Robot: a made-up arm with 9 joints.
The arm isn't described. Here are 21 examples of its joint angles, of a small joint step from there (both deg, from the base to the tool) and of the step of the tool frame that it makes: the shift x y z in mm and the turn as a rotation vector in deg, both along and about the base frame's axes.
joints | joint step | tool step
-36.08 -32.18 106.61 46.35 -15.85 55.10 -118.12 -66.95 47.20 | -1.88 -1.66 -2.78 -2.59 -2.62 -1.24 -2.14 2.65 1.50 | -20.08 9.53 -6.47 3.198 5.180 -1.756
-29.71 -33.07 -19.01 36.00 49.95 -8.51 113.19 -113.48 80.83 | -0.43 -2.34 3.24 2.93 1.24 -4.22 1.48 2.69 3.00 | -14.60 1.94 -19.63 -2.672 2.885 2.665
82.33 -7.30 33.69 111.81 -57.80 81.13 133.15 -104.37 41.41 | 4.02 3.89 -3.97 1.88 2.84 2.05 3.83 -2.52 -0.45 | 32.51 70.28 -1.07 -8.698 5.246 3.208
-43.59 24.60 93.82 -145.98 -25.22 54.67 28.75 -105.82 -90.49 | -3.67 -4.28 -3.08 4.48 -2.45 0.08 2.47 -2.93 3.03 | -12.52 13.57 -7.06 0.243 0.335 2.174
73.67 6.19 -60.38 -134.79 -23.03 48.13 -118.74 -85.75 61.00 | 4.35 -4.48 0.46 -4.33 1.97 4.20 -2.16 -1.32 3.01 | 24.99 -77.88 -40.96 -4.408 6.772 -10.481
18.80 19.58 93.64 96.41 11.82 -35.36 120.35 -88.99 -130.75 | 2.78 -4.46 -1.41 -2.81 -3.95 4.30 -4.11 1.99 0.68 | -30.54 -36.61 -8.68 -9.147 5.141 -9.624
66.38 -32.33 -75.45 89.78 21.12 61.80 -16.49 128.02 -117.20 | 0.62 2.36 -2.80 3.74 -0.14 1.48 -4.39 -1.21 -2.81 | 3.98 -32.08 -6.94 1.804 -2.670 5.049
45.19 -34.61 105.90 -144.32 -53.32 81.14 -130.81 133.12 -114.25 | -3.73 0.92 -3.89 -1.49 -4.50 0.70 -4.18 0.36 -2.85 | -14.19 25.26 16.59 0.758 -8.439 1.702
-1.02 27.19 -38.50 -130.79 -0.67 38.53 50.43 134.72 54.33 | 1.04 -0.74 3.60 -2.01 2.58 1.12 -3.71 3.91 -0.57 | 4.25 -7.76 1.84 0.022 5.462 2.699
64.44 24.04 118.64 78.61 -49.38 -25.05 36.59 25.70 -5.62 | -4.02 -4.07 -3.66 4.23 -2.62 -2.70 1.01 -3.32 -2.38 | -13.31 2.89 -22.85 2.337 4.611 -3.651
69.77 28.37 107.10 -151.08 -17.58 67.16 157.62 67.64 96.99 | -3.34 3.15 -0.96 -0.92 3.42 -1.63 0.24 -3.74 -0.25 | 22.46 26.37 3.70 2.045 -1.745 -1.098
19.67 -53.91 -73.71 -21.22 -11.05 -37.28 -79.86 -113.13 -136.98 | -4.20 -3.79 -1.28 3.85 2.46 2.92 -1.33 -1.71 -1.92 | -19.86 15.60 -5.52 2.136 -3.590 0.819
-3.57 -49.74 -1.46 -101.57 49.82 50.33 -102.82 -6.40 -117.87 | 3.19 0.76 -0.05 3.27 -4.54 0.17 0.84 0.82 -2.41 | 2.71 -35.60 4.02 -3.830 -1.721 2.916
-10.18 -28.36 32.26 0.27 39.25 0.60 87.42 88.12 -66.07 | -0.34 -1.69 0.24 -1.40 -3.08 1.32 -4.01 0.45 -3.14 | -15.40 4.06 30.34 3.829 11.722 -0.233
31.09 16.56 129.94 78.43 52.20 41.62 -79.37 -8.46 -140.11 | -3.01 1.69 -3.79 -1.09 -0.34 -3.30 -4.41 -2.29 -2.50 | 26.34 -6.43 11.11 4.851 -0.459 2.127
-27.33 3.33 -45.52 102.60 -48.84 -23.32 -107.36 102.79 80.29 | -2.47 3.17 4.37 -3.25 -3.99 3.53 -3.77 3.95 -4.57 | -22.61 -97.74 -16.27 16.515 -1.548 -7.567
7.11 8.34 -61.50 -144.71 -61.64 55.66 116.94 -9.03 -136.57 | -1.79 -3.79 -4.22 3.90 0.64 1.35 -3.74 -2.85 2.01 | -26.00 -14.14 -5.05 -3.094 4.123 0.699
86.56 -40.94 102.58 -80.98 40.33 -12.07 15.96 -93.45 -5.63 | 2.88 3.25 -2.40 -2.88 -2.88 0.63 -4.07 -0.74 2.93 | 6.17 39.68 40.48 -0.493 -4.842 12.667
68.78 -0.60 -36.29 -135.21 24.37 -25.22 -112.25 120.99 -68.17 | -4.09 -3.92 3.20 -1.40 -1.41 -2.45 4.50 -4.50 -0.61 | 1.76 -68.57 -9.83 6.774 -0.194 -8.369
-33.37 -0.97 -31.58 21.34 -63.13 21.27 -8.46 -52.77 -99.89 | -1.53 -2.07 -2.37 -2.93 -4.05 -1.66 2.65 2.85 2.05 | -13.36 -30.51 18.36 1.662 4.083 4.816
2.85 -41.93 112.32 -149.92 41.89 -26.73 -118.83 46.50 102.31 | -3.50 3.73 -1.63 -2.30 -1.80 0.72 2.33 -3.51 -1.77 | 42.69 14.06 26.77 2.778 -6.311 -3.097
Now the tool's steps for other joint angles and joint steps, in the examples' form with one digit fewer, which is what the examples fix.
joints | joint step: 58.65 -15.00 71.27 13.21 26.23 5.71 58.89 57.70 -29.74 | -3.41 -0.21 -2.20 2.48 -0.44 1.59 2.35 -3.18 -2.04
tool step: 19.4 -11.8 -24.3 1.73 1.51 2.81
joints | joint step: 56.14 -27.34 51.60 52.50 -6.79 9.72 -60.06 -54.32 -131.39 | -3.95 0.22 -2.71 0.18 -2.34 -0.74 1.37 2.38 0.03
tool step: 0.3 13.3 3.3 5.03 2.29 2.34
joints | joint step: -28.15 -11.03 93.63 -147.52 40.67 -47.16 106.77 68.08 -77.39 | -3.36 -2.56 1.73 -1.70 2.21 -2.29 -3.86 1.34 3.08
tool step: -20.8 24.7 32.0 3.51 4.80 2.14
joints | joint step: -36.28 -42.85 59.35 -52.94 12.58 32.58 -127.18 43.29 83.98 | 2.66 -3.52 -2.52 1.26 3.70 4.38 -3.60 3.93 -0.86
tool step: -5.4 -24.7 37.3 -5.87 4.83 -0.51
